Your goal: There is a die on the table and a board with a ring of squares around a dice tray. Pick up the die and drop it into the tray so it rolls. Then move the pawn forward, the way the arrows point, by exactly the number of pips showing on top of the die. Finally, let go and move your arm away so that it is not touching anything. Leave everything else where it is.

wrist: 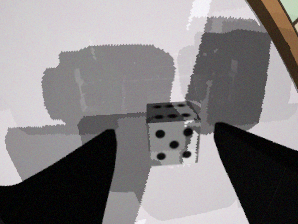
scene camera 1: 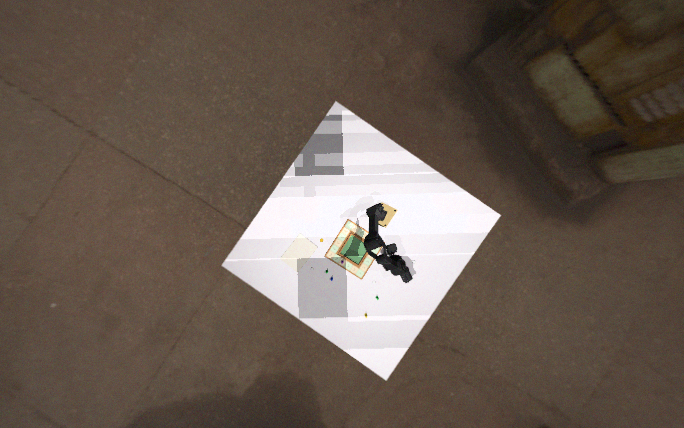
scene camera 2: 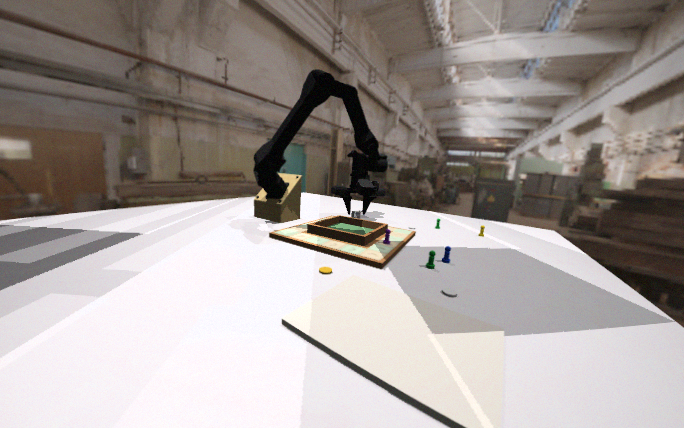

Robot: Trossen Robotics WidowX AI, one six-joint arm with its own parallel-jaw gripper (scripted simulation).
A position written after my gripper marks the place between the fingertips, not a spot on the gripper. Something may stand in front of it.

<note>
My gripper point(scene camera 2: 356, 214) is open, holding nothing. Further things: a die point(wrist: 174, 129) and a cream mat point(scene camera 2: 440, 361).
The cream mat shows as well in scene camera 1 point(scene camera 1: 301, 249). My gripper also shows in the wrist view point(wrist: 165, 133). The wrist view misses the cream mat: it is out of frame.
</note>
